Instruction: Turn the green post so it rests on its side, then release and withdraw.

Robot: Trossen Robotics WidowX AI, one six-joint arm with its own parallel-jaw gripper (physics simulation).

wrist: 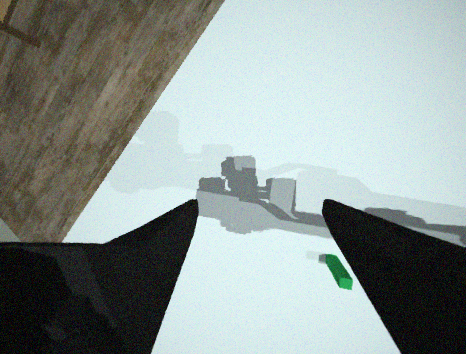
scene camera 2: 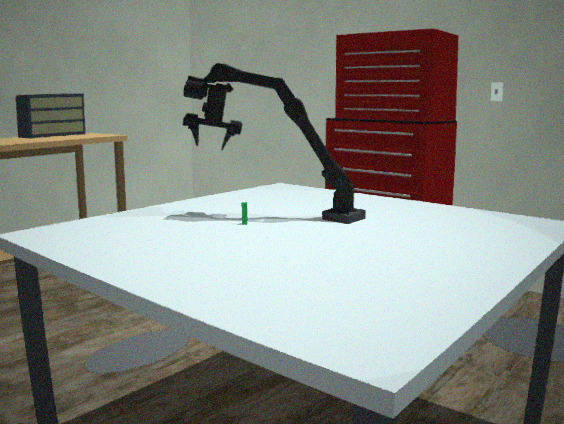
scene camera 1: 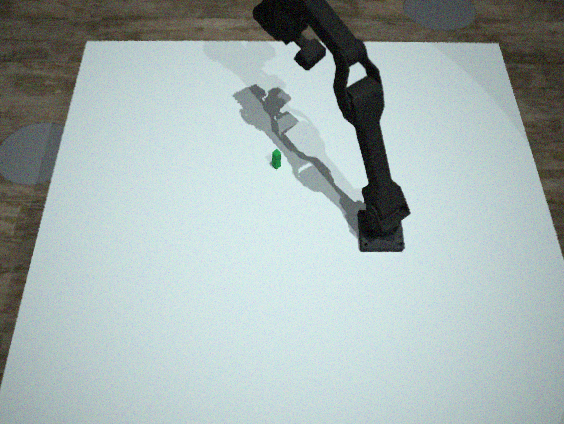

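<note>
The green post (scene camera 1: 276, 159) (scene camera 2: 244, 213) (wrist: 338, 271) stands upright on the white table (scene camera 1: 200, 300) (scene camera 2: 300, 280) (wrist: 360, 90). My gripper (scene camera 2: 210, 148) (wrist: 259, 205) is open and empty, its fingers pointing down, high above the table. In the wrist view the post shows at the lower right, close beside the right finger's inner edge in the picture and well below it in height. In scene camera 1 the fingertips cannot be made out.
The arm's base (scene camera 1: 381, 237) (scene camera 2: 344, 215) stands on the table, to the right of the post in both scene views. The arm's shadow falls beside the post. A red tool cabinet (scene camera 2: 390, 90) and a wooden bench (scene camera 2: 120, 175) stand beyond the table.
</note>
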